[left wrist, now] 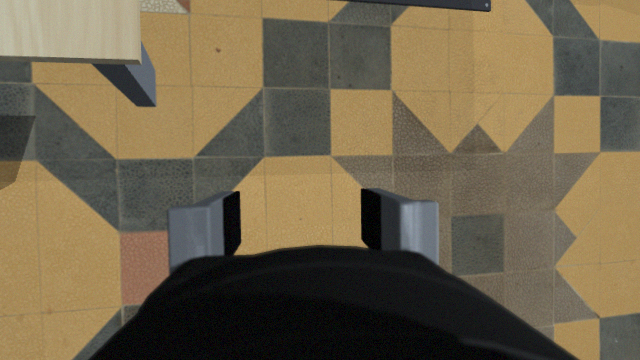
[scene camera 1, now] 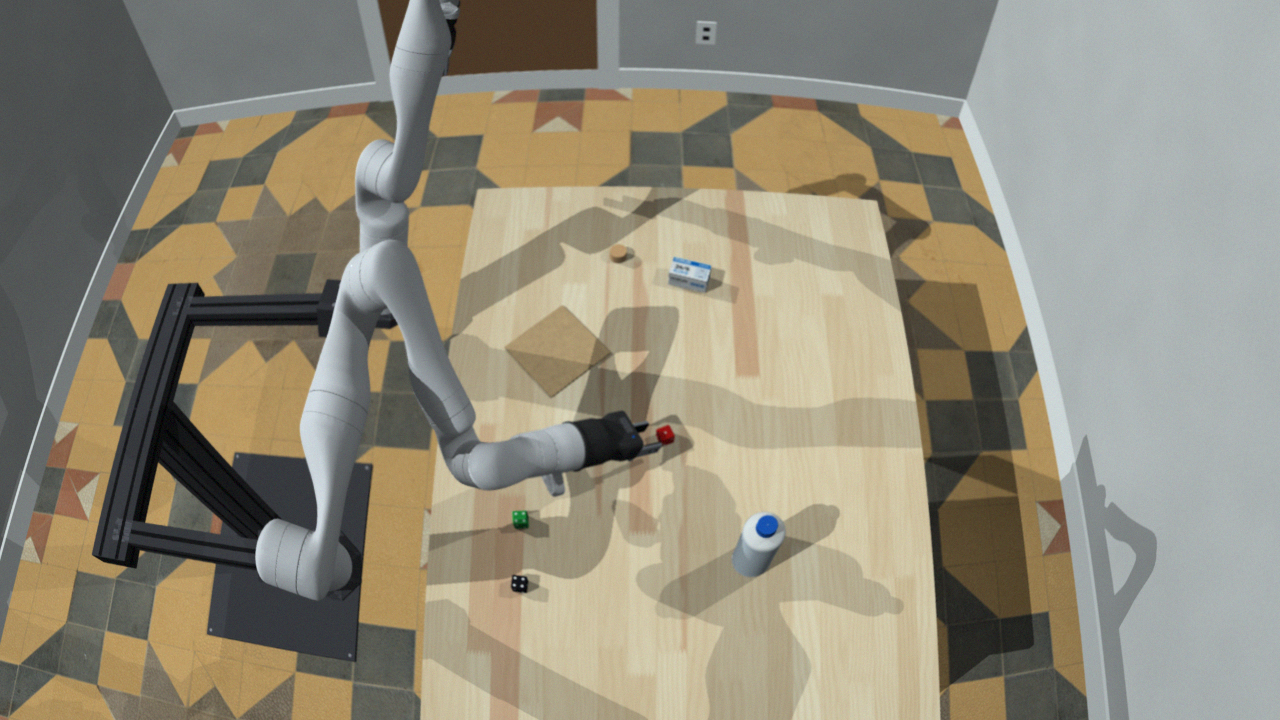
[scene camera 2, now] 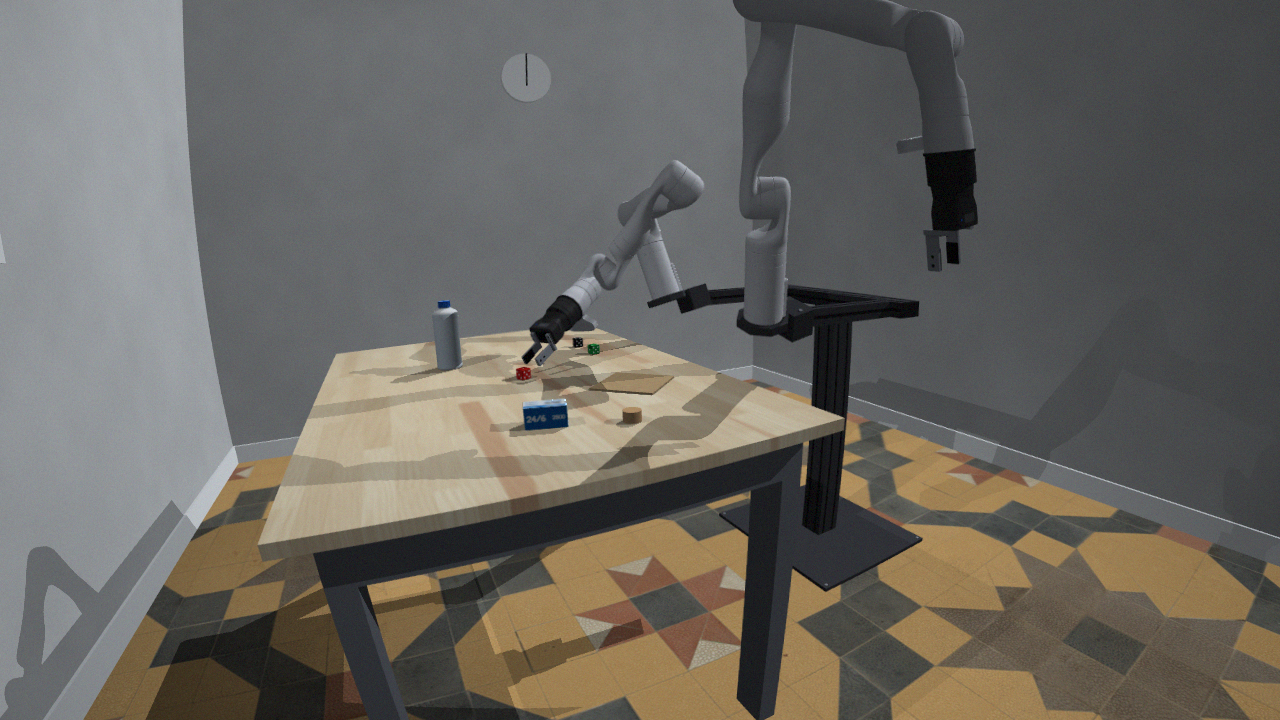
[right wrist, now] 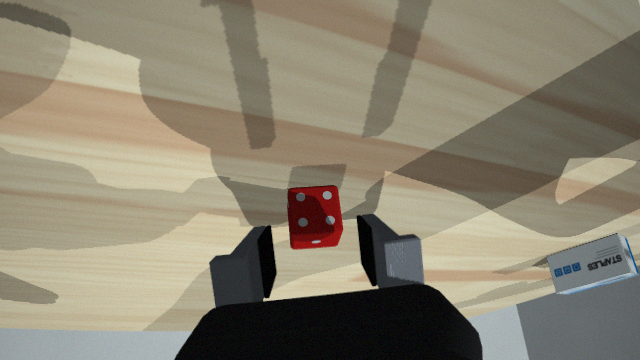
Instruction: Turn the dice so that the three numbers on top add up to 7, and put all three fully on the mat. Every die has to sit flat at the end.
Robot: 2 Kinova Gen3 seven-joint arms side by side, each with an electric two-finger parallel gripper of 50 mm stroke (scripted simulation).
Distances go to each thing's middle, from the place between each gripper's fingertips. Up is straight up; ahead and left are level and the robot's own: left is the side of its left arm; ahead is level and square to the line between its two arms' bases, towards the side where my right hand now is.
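Scene:
My left hand point(scene camera 2: 944, 266) has the white bottle point(scene camera 1: 759, 542) 90 cm to the right of it, 69 cm ahead of it and 20 cm below it. From that left hand, the staples box point(scene camera 2: 546, 414) is 34 cm to the right, 56 cm ahead and 26 cm below, and the red die point(right wrist: 314, 215) is 68 cm to the right, 54 cm ahead and 27 cm below. There's a brown square mat point(scene camera 1: 557, 350) too, and my left hand is 28 cm above it, 52 cm to the left of it and 33 cm short of it.
Taking it from my right hand point(scene camera 1: 652, 436), the white bottle is 200 mm to the right, 190 mm ahead and 40 mm above, while the brown square mat is 190 mm to the left, 170 mm behind and 40 mm below. The staples box is 360 mm to the left of my right hand, 60 mm ahead of it and 20 mm below it, and the red die is 20 mm to the left of that hand, 30 mm ahead of it and 30 mm below it.

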